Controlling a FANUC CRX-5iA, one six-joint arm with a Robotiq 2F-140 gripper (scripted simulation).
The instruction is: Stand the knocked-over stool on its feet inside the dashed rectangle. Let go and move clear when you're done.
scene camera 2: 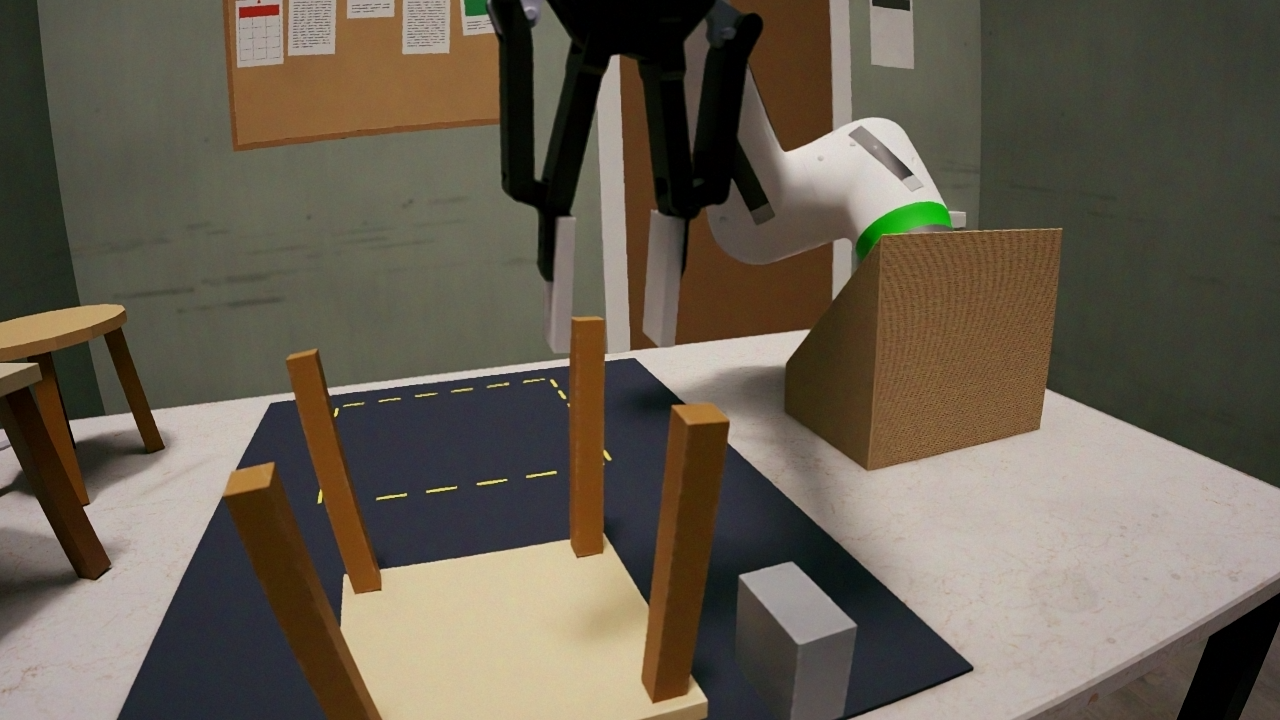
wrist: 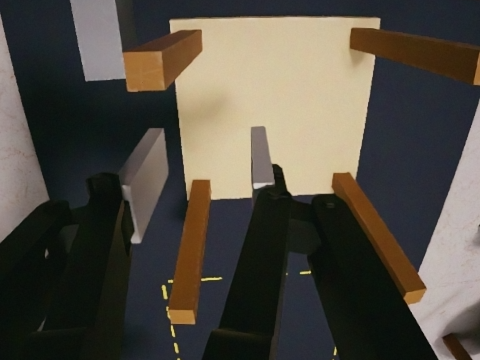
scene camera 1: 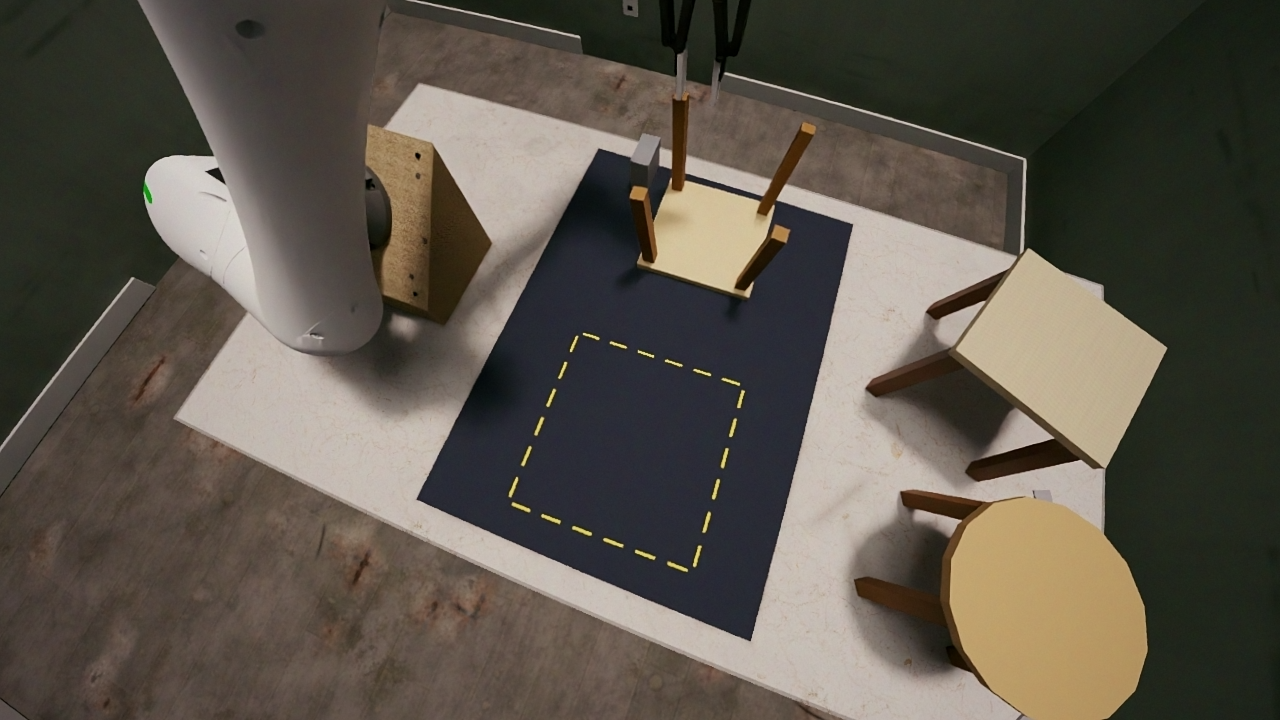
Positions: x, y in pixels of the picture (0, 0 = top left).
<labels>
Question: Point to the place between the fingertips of my gripper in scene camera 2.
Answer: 608, 341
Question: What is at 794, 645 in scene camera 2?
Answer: A grey block.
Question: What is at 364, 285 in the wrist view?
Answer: My gripper.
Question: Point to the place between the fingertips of my gripper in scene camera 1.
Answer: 697, 98
</labels>
